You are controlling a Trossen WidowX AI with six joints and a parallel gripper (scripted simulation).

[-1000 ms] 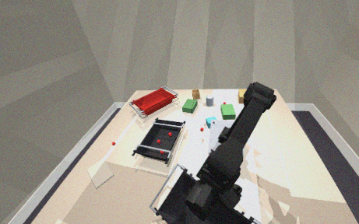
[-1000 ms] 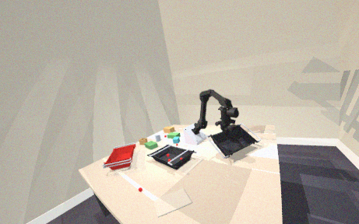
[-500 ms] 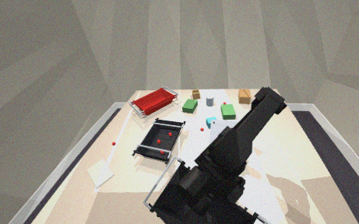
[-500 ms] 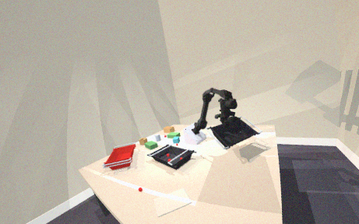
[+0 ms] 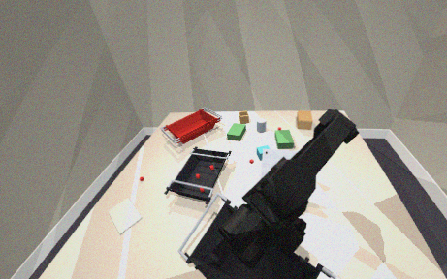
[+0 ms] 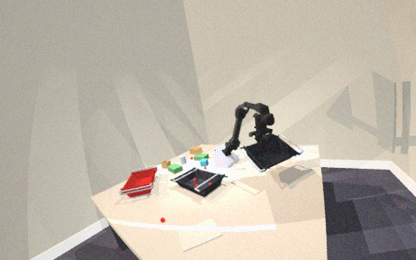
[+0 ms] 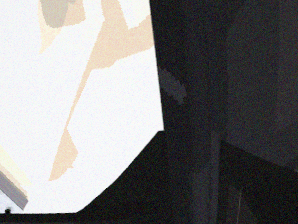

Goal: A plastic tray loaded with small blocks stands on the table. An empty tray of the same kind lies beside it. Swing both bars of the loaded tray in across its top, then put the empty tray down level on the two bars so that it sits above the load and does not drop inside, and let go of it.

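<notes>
Right now the black tray is 30 mm ahead of my gripper tip, 80 mm to the left of it and 10 mm below it. Round my gripper tip: grey cylinder: 150 mm ahead, 710 mm to the right, 120 mm below; then white sheet: 590 mm ahead, 20 mm to the left, 150 mm below.
</notes>
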